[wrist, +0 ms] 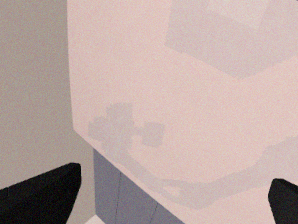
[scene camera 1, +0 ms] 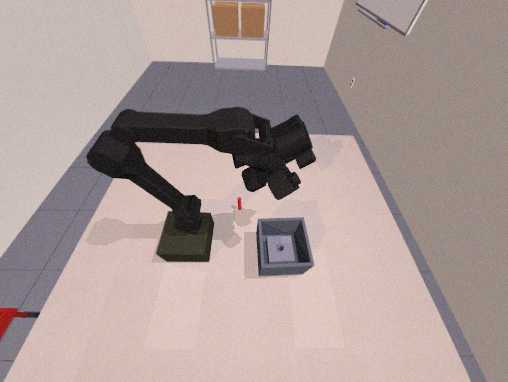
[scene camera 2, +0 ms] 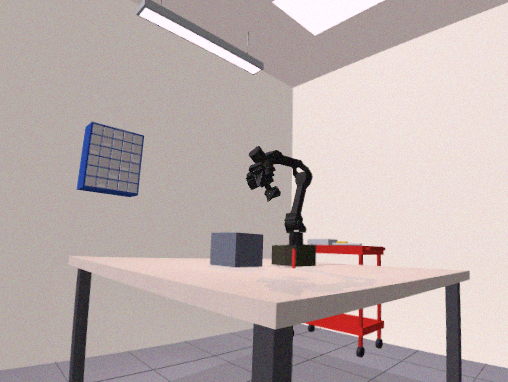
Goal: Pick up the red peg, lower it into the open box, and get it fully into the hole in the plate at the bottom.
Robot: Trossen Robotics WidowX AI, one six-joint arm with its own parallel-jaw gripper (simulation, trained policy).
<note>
I see my gripper [scene camera 1: 286,172], a grey box [scene camera 1: 295,227] and a plate [scene camera 1: 279,249].
The grey box shows as well in scene camera 2 [scene camera 2: 227,249]. My gripper shows as well in the wrist view [wrist: 177,183] and in scene camera 2 [scene camera 2: 263,193]. The wrist view misses the grey box: it is out of frame. The wrist view misses the plate: it is out of frame.
</note>
